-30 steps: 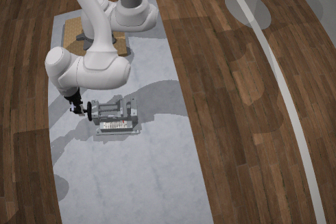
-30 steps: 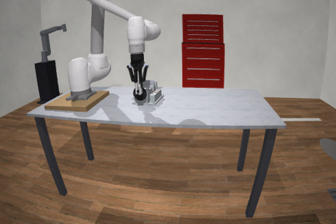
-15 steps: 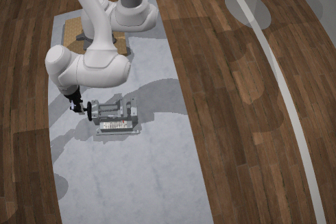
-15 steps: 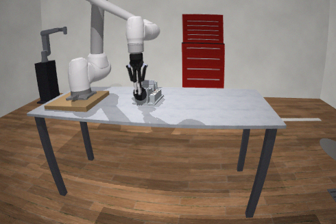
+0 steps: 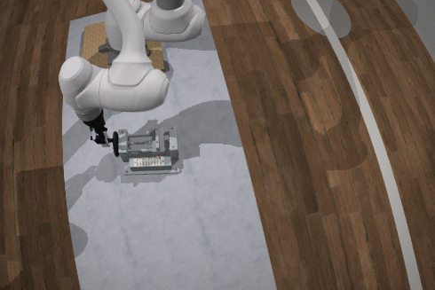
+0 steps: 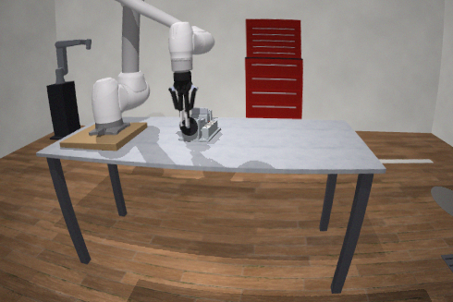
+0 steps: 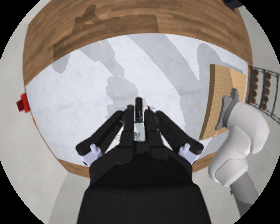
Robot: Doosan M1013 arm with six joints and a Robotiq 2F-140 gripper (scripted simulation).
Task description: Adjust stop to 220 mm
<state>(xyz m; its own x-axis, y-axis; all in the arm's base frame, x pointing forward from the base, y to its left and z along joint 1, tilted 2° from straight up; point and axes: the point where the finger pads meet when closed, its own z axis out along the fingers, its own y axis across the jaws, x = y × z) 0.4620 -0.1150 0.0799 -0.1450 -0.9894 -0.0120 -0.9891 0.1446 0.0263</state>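
My gripper is now 4 cm short of the grey stop fixture, 18 cm to the right of it and 3 cm above it. From my hand the other things lie so: black handwheel: 2 cm to the left, 2 cm below.
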